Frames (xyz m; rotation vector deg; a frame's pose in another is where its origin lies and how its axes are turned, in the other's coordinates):
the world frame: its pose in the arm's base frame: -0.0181 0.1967 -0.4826 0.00 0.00 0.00
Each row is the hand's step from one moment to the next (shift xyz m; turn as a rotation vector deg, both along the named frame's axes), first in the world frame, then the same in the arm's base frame.
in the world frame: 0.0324 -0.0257 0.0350 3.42 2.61 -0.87
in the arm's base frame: 0.0324 -0.0257 0.0350 3.42 2.61 -0.87
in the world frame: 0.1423 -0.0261 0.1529 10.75 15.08 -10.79
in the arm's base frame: 0.1423 -0.0261 0.1529 10.75 15.08 -10.79
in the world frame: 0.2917 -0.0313 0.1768 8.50 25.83 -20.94
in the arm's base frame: 0.2917 -0.0313 0.1768 8.50 25.83 -20.94
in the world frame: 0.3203 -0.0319 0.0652 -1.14 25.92 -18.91
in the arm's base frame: 0.3203 -0.0319 0.0652 -1.14 25.92 -18.91
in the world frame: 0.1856 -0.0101 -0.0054 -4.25 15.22 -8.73
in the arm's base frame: 0.1856 -0.0101 -0.0054 -4.25 15.22 -8.73
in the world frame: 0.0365 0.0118 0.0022 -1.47 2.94 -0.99
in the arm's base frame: 0.0365 0.0118 0.0022 -1.47 2.94 -0.99
